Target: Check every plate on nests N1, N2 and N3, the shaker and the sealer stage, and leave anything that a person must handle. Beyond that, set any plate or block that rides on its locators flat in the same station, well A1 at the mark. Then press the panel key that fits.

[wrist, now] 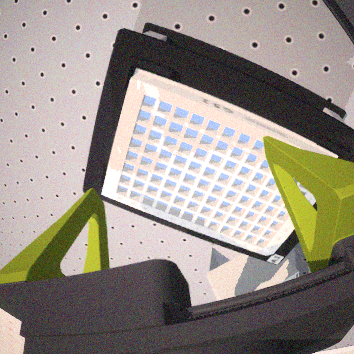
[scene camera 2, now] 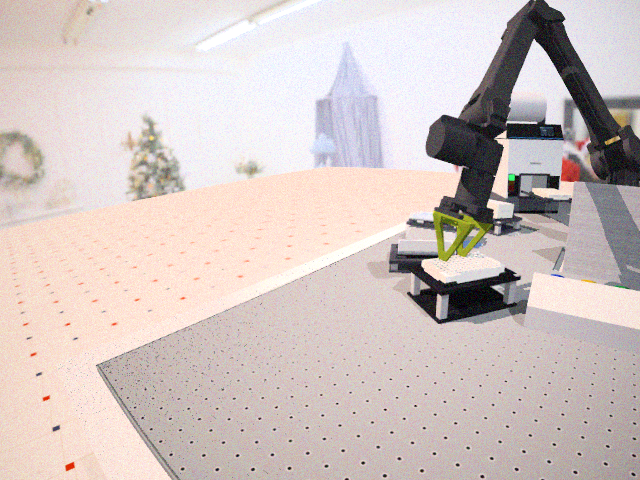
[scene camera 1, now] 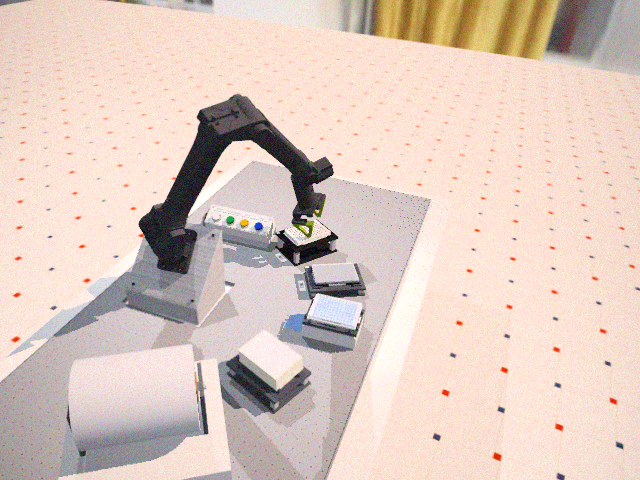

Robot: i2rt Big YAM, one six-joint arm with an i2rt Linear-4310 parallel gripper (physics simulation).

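My gripper (scene camera 1: pixel 314 224) (scene camera 2: pixel 453 256) (wrist: pixel 178 171) is open and empty, its fingertips close above the white well plate (scene camera 1: pixel 293 235) (scene camera 2: pixel 465 269) (wrist: pixel 200 165) on a tall black nest (scene camera 1: pixel 289 247) (scene camera 2: pixel 449 286) (wrist: pixel 105 100). Whether that plate lies fully flat is hard to tell. A pale plate (scene camera 1: pixel 334 273) (scene camera 2: pixel 413 246) lies on the low dark nest. A bluish plate (scene camera 1: pixel 336 311) sits on a white-bodied station (scene camera 1: pixel 330 339). A thick cream block (scene camera 1: pixel 271 359) (scene camera 2: pixel 500 209) stands on another dark nest (scene camera 1: pixel 253 390). The panel (scene camera 1: pixel 240 236) (scene camera 2: pixel 584 304) has white, green, yellow and blue keys. Station labels are unreadable.
A large white machine (scene camera 1: pixel 134 395) (scene camera 2: pixel 535 160) with a roll stands at the far end from the panel; a pale plate (scene camera 2: pixel 552 193) shows at its front in scene camera 2. The arm's metal base (scene camera 1: pixel 175 289) stands across from the nests.
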